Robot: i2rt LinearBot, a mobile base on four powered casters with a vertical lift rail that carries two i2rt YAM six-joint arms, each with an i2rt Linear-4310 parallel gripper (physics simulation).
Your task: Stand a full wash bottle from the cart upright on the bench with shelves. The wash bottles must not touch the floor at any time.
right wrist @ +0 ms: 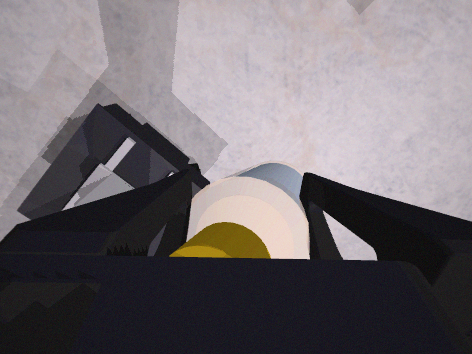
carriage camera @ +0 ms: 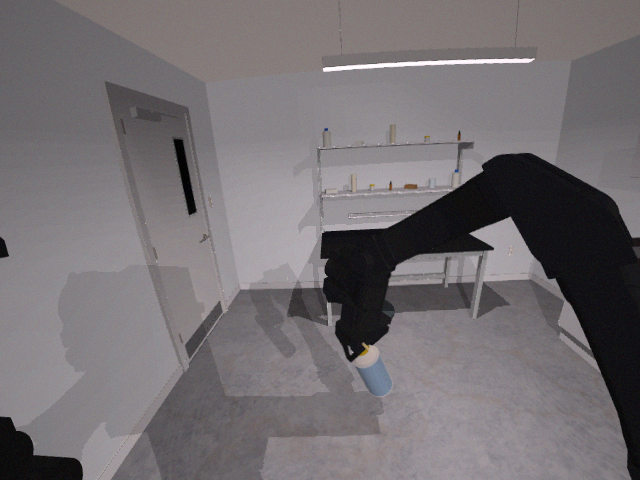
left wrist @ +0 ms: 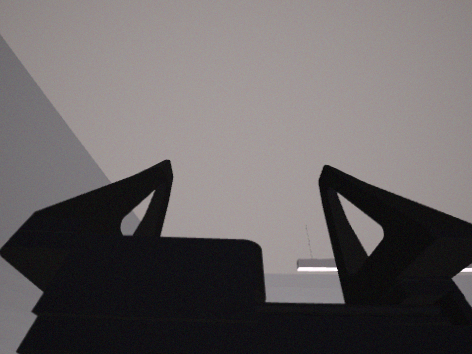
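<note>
A wash bottle (carriage camera: 375, 376) (right wrist: 250, 212) with a yellow cap and blue contents hangs from my right gripper (carriage camera: 359, 355) (right wrist: 246, 183), which is shut on its upper part. In the carriage camera the bottle leans a little, its base toward the lower right, with floor seen behind it. The bench with shelves (carriage camera: 483, 249) stands against the far wall, its black top partly hidden behind my right arm. My left gripper (left wrist: 246, 170) is open with its fingers wide apart, pointing at the ceiling. The cart does not show in these views.
Two shelves (carriage camera: 377, 192) above the bench top hold several small bottles, jars and boxes. A door (carriage camera: 165, 206) is in the left wall. A lamp (carriage camera: 429, 63) hangs from the ceiling. The robot's dark base (right wrist: 75, 170) shows at the left in the right wrist view.
</note>
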